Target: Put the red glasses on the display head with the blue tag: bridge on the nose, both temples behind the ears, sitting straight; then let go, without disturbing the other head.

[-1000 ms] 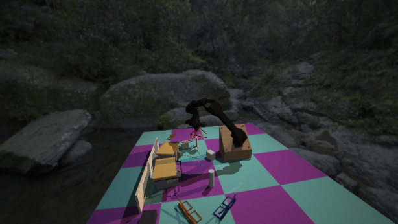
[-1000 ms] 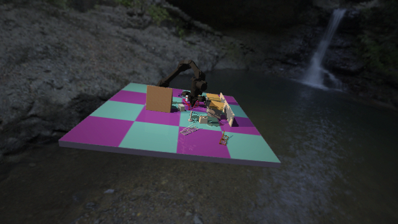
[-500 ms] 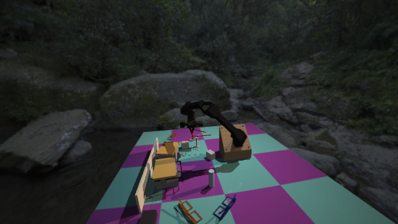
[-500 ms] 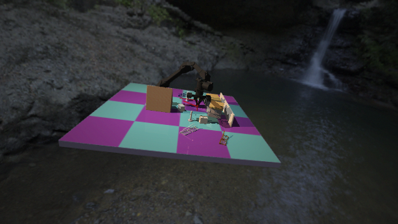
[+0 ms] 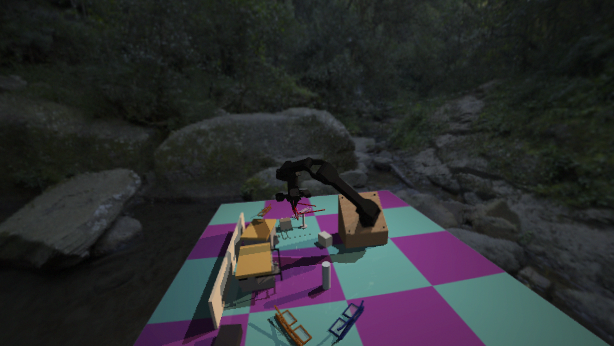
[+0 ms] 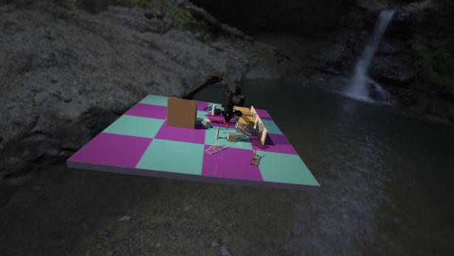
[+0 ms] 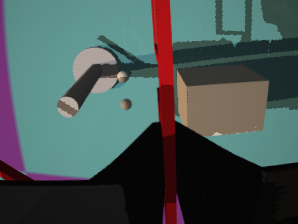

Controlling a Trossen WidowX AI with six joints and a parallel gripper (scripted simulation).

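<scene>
The red glasses is 5 cm behind my gripper tip, 4 cm to the left of it and 1 cm above it. From my gripper tip the other things lie so: tall pale board (29 cm ahead, 26 cm to the left, 6 cm below).
</scene>
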